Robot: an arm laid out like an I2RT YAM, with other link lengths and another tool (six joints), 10 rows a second.
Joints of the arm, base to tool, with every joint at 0 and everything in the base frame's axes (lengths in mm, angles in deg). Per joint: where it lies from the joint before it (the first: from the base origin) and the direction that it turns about. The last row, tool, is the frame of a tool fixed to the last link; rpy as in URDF.
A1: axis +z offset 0 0 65.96
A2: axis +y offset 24 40.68 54.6
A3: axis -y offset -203.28 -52.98 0
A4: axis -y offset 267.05 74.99 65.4
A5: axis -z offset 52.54 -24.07 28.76
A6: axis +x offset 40.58 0 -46.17
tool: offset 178 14 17 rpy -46.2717 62.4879 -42.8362
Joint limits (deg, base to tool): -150..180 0..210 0..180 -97..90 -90..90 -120..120
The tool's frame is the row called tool.
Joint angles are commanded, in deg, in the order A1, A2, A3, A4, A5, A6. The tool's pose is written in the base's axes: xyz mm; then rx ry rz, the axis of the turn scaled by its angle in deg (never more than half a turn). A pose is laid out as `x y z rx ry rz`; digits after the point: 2 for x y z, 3 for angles.
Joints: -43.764 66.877 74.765 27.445 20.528 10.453
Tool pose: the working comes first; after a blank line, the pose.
Where each joint sits with the arm in this pose, in the base's axes (m; each line is computed from the numbers above, not from the rounded line before):
A1: 0.0000 0.0000 0.0660
A2: 0.0455 0.0128 0.1206
A3: -0.0488 0.0297 0.3075
A4: 0.1876 -0.0929 0.4089
A5: 0.1899 -0.1284 0.4628
A6: 0.2217 -0.1786 0.4471
the tool: 0.2778 -0.3049 0.5614

277.85 -304.91 561.38 24.836 30.702 -61.945
